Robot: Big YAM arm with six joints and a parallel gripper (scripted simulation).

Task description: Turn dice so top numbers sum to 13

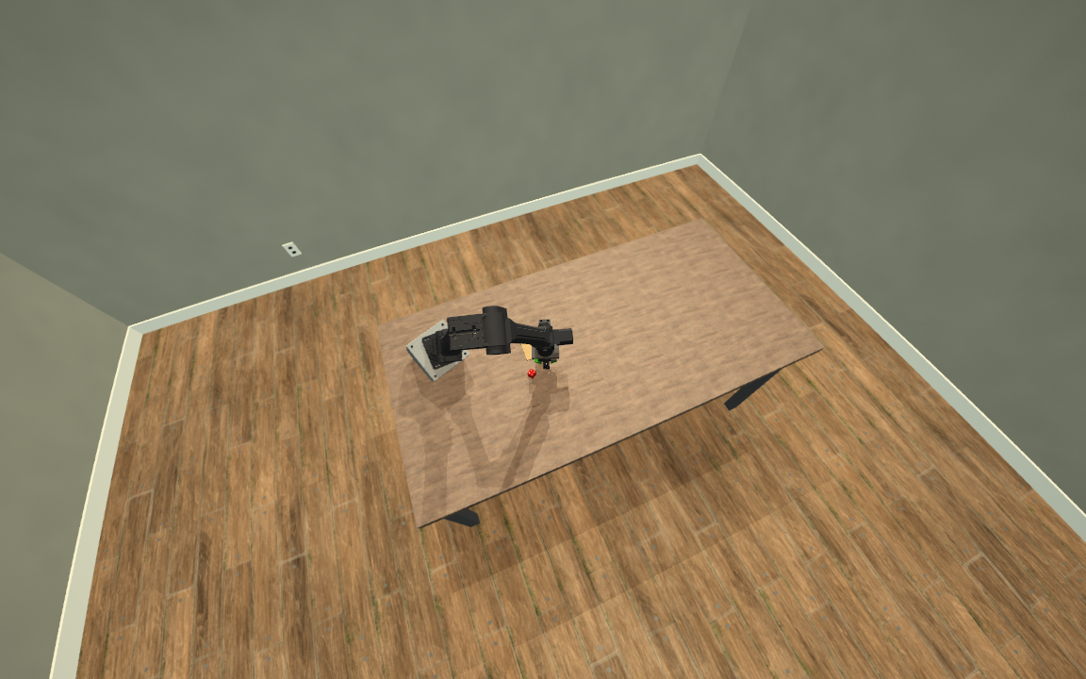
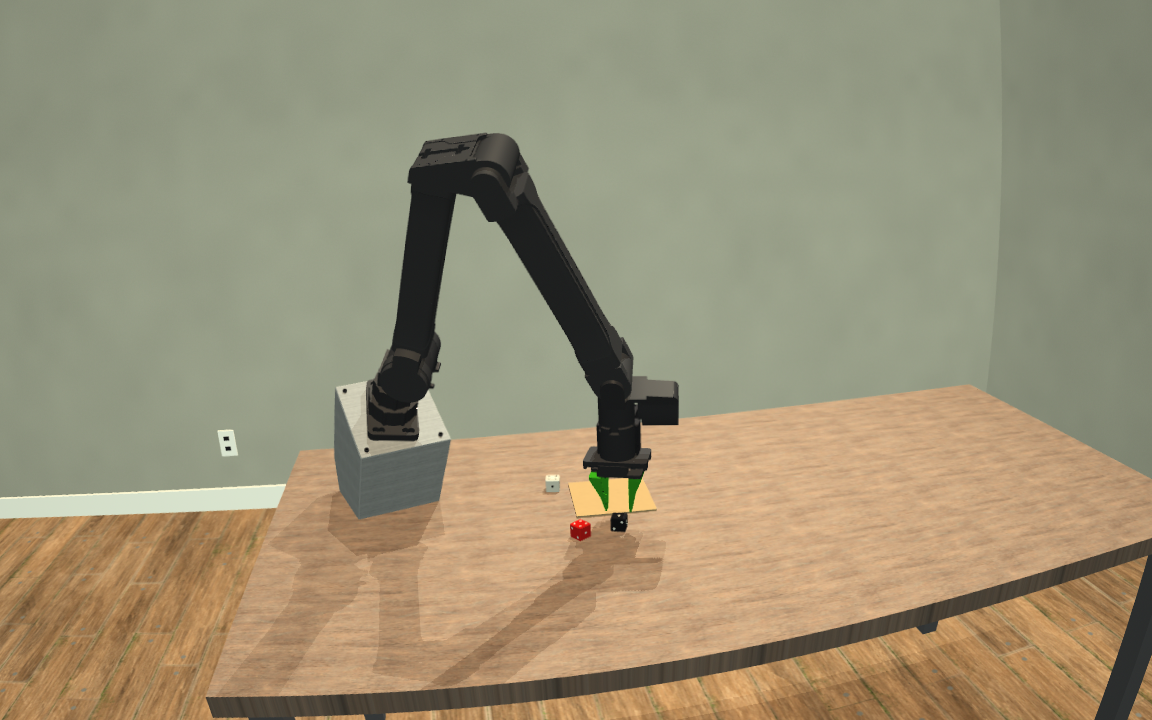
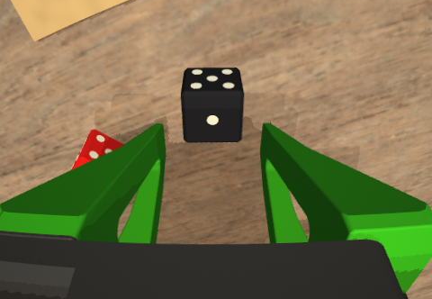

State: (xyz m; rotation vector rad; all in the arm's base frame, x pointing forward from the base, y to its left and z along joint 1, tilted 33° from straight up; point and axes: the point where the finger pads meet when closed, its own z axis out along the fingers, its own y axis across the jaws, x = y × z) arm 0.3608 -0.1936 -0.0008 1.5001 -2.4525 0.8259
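Right now my hand is 3 cm above the black die. Round my hand: tan mat: 12 cm to the left, 4 cm below, 3 cm ahead; then white die: 19 cm to the left, 6 cm behind, 3 cm below; then red die: 7 cm behind, 3 cm below.
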